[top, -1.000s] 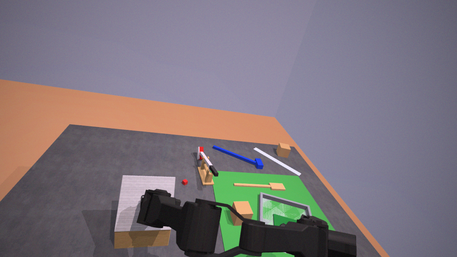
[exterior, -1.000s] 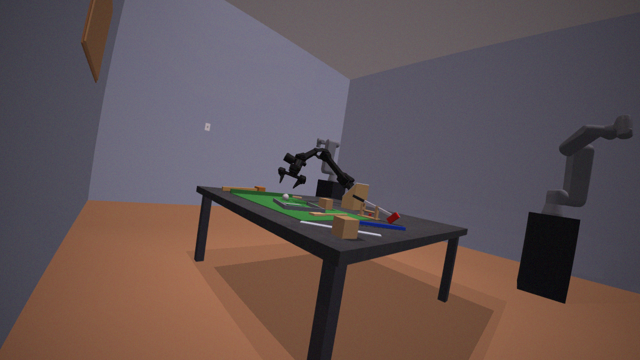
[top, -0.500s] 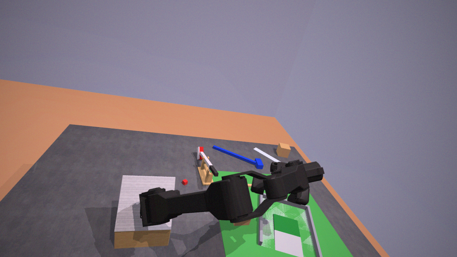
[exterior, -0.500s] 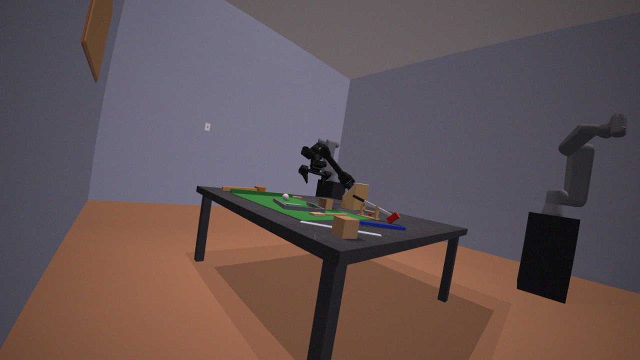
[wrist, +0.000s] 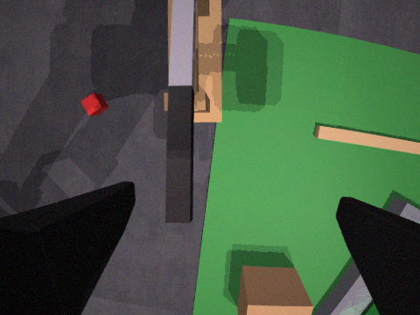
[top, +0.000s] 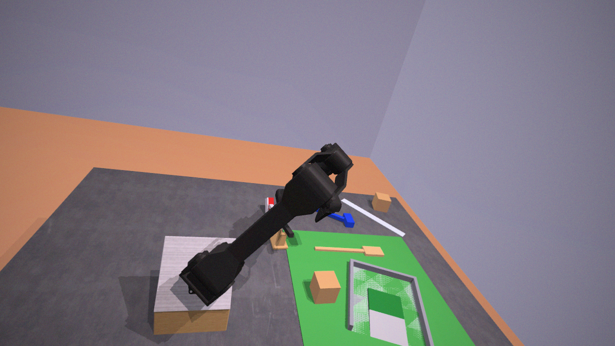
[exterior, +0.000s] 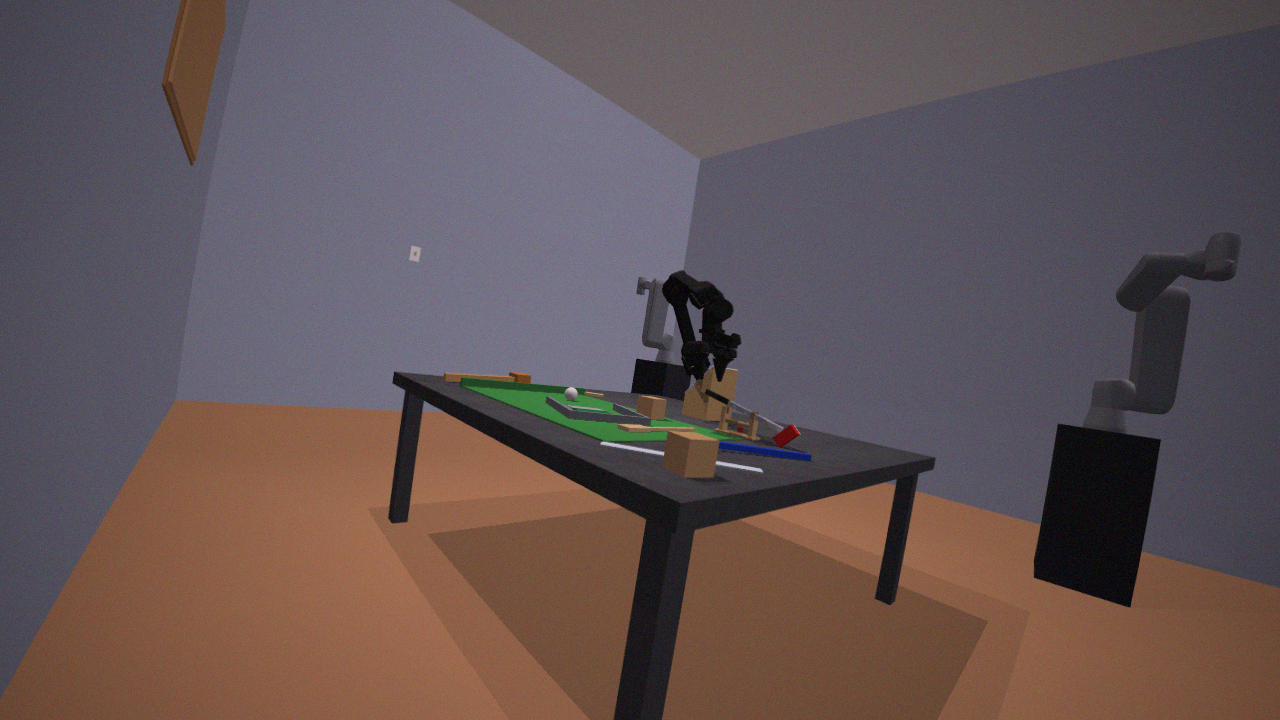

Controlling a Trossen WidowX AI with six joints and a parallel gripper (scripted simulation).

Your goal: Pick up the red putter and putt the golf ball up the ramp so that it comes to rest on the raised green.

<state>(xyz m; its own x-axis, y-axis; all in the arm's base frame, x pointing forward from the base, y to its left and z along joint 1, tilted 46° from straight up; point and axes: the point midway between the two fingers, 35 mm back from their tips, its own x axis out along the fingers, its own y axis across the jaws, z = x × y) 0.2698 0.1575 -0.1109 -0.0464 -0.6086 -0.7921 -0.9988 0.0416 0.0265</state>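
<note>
The wooden stand lies 40 mm behind my gripper tip, 90 mm to the left of it and 110 mm below it. Also, from my gripper tip: red putter (40 mm behind, 120 mm to the left, 80 mm below); red cube (130 mm behind, 40 mm to the left, 130 mm below); blue putter (180 mm ahead, 250 mm to the left, 130 mm below).
</note>
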